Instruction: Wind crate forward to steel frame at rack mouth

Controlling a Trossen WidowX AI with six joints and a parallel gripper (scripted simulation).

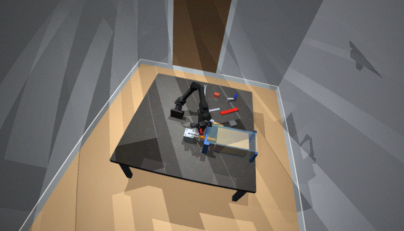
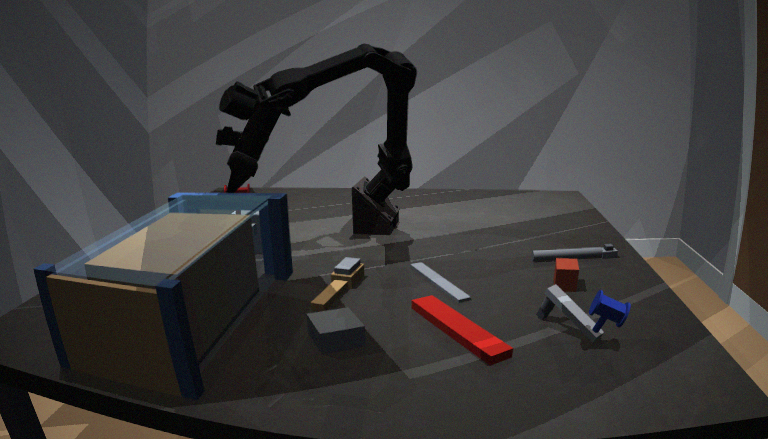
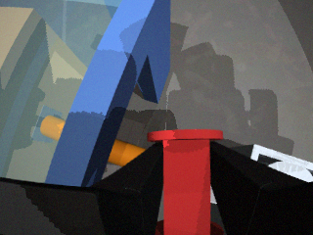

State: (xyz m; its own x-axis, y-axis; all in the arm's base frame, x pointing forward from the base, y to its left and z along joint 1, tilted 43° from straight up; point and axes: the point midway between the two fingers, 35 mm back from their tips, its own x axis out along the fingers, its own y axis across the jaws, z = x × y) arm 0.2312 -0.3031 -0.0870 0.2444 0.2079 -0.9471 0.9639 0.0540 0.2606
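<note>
My gripper tip is now 120 mm past the grey winch, 20 mm to the right of it and 120 mm above it. Also, from my gripper tip: clear-panelled cubby 300 mm ahead, 20 mm to the right, 30 mm below; red spool-shaped grip 20 mm to the left, 20 mm below; wooden-handled tool 150 mm ahead, 250 mm to the left, 130 mm below.
</note>
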